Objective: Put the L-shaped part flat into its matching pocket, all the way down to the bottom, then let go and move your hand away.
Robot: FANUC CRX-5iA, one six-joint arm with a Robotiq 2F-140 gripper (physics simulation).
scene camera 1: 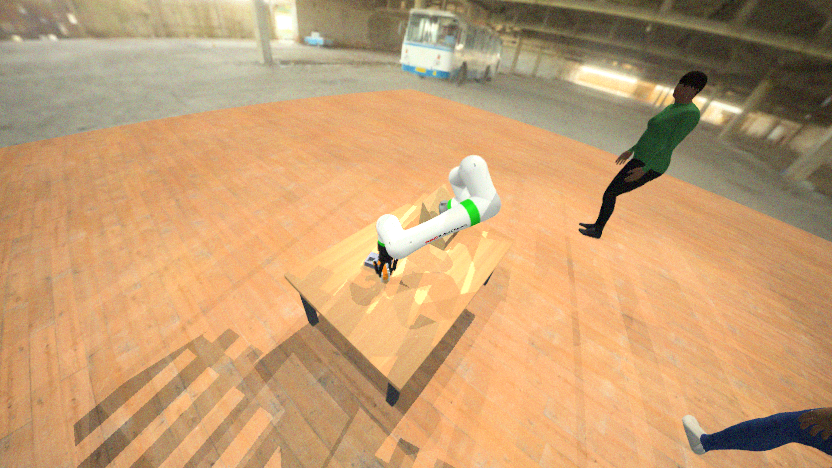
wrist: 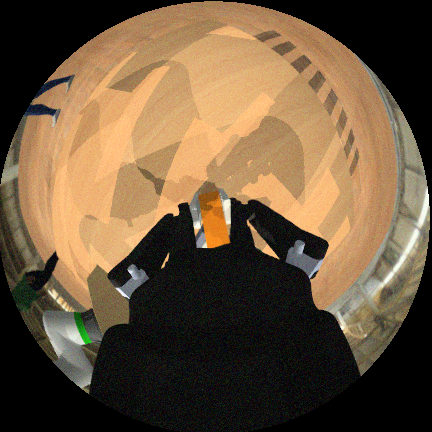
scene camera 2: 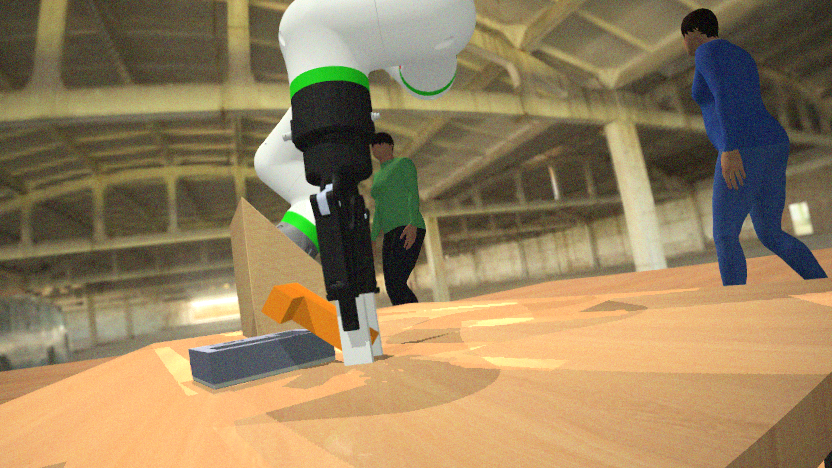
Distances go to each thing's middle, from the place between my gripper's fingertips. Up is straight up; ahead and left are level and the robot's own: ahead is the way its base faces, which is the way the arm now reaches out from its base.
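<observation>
Orange L-shaped part (scene camera 2: pixel 287 302): 5 cm above my hand, 1 cm behind, 4 cm to the right. Grey pocket block (scene camera 2: pixel 220 365): 2 cm above my hand, 5 cm behind, 11 cm to the right.
</observation>
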